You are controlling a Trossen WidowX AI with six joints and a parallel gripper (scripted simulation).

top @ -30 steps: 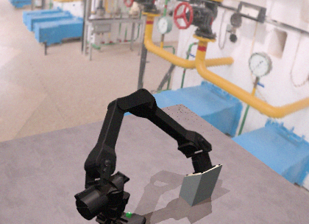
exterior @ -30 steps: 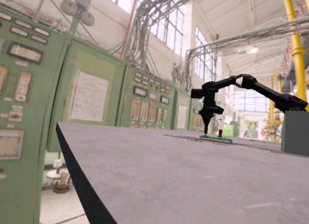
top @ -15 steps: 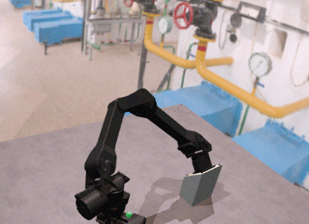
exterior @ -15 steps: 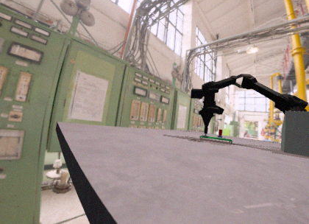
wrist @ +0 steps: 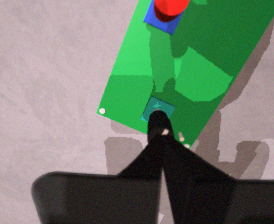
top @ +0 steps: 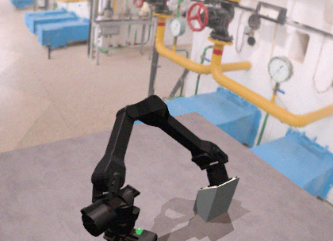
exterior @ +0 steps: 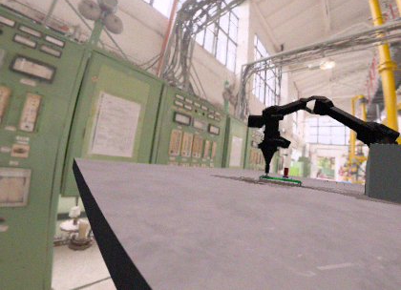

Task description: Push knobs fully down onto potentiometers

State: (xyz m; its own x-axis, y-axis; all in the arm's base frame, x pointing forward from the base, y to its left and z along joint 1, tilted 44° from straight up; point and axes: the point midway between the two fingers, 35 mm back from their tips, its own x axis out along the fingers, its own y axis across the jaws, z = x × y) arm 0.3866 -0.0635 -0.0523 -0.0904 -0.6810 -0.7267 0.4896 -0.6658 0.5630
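The black knob is 10 mm below my gripper tip. From my gripper tip the other things lie so: red knob: 70 mm behind, 40 mm to the right, 20 mm below.
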